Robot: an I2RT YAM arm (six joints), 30 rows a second.
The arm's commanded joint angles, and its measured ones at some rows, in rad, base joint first. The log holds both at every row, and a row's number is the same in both.
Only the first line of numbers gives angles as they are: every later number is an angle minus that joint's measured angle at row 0.
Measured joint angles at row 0:
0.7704 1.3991 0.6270 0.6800 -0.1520 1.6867
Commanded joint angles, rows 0 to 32:
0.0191 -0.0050 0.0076 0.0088 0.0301 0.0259
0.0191 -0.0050 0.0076 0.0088 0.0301 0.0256
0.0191 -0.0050 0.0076 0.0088 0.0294 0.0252
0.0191 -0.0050 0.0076 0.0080 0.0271 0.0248
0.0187 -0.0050 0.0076 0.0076 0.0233 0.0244
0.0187 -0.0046 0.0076 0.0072 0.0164 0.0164
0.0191 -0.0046 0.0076 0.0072 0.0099 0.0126
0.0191 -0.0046 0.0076 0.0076 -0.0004 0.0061
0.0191 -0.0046 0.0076 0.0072 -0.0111 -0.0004
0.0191 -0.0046 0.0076 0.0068 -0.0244 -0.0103
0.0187 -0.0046 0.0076 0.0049 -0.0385 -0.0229
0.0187 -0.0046 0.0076 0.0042 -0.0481 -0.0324
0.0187 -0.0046 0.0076 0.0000 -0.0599 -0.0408
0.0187 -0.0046 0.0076 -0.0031 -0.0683 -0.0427
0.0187 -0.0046 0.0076 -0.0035 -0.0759 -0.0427
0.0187 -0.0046 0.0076 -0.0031 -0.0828 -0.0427
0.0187 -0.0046 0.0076 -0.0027 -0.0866 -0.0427
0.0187 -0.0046 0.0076 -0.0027 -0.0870 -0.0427
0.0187 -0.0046 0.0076 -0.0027 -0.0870 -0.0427
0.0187 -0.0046 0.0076 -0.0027 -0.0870 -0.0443
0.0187 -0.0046 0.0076 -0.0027 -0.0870 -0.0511
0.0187 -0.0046 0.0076 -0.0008 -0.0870 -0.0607
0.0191 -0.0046 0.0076 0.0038 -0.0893 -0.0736
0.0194 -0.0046 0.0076 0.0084 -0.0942 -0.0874
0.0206 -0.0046 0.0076 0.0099 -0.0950 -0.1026
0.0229 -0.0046 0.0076 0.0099 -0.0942 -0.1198
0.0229 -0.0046 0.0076 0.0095 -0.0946 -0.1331
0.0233 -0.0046 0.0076 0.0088 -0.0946 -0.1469
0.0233 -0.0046 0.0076 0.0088 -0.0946 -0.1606
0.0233 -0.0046 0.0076 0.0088 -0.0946 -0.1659
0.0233 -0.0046 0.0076 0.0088 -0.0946 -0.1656
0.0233 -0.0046 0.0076 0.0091 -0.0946 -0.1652
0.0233 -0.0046 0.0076 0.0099 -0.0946 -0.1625
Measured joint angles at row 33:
0.0099 -0.0130 0.0022 0.0282 -0.0187 -0.1110
